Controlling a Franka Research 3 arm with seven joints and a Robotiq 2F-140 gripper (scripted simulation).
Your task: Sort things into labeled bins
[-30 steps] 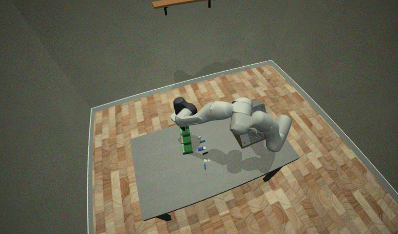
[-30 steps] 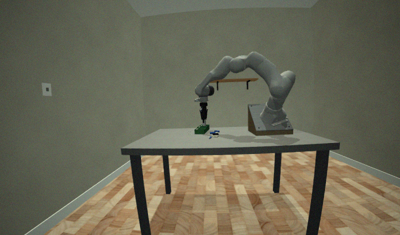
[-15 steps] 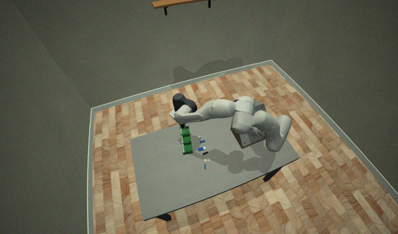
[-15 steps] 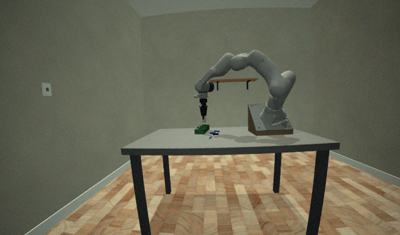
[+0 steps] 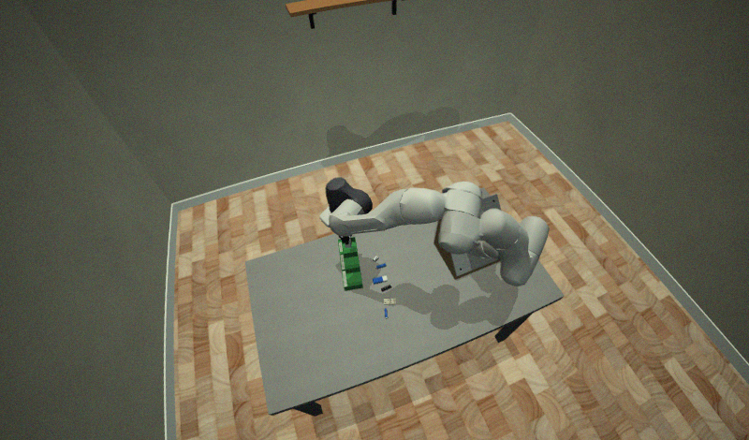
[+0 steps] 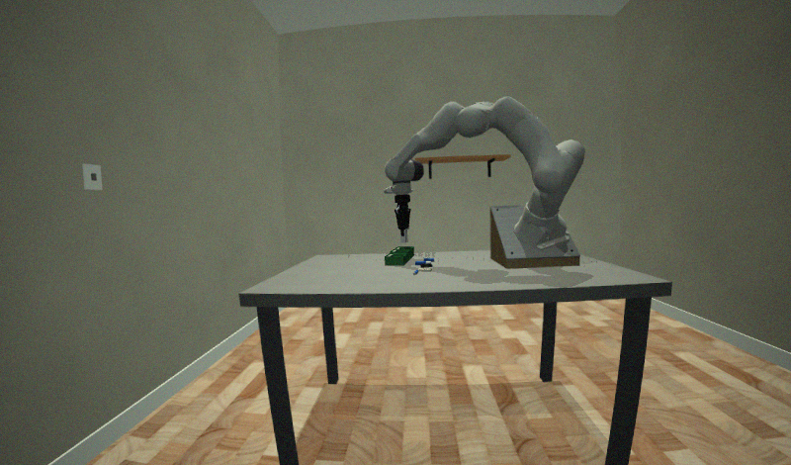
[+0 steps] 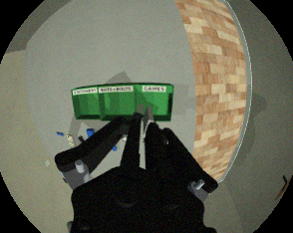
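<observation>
My hand is 90 mm above the green bin, 60 mm to the right of it and 20 mm short of it. Round my hand: blue-and-white piece 190 mm to the left, 100 mm below, 70 mm behind; black piece 240 mm to the left, 100 mm below, 70 mm behind; pale grey piece 100 mm below, 100 mm behind, 80 mm to the left.
</observation>
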